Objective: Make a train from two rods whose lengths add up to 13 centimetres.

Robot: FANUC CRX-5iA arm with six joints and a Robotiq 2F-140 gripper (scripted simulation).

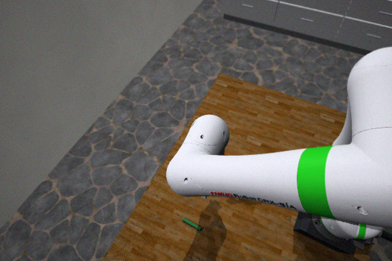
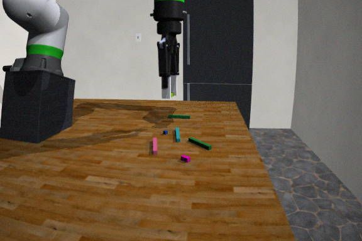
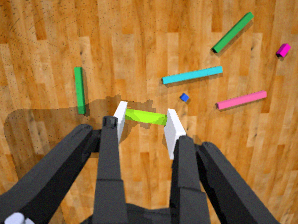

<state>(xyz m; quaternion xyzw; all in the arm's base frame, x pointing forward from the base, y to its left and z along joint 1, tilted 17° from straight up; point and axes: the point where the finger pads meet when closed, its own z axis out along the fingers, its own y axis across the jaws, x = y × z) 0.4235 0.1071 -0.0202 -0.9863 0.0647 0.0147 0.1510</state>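
The turquoise rod is 13 cm below my hand, 8 cm to the right of it and 4 cm ahead of it. From my hand the other things lie so: small blue rod (13 cm below, 7 cm to the right); then lime rod (3 cm below); then pink rod (17 cm to the right, 13 cm below).
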